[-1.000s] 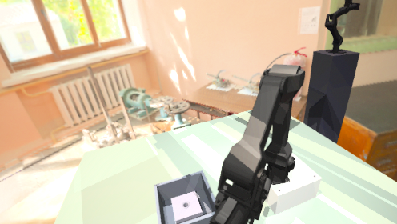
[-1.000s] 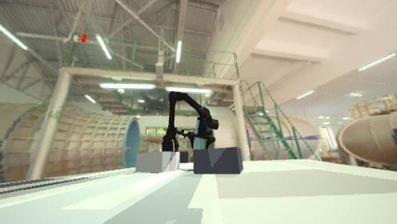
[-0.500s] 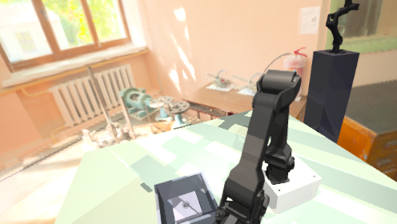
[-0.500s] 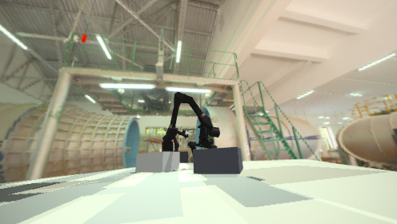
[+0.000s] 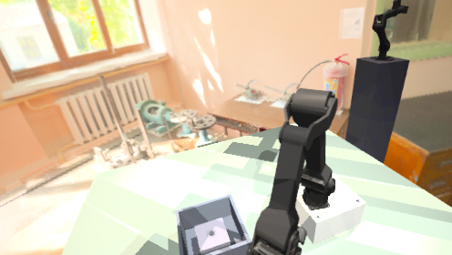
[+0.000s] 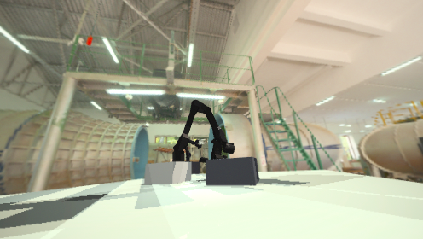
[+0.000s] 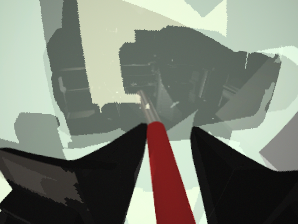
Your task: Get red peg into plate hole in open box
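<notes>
My gripper tip is now 20 cm short of the plate, 12 cm to the left of it and 4 cm below it. The rest, counted from my gripper tip: dark grey box: 20 cm ahead, 12 cm to the right, 2 cm above; red peg: 1 cm to the left, 3 cm above.
</notes>
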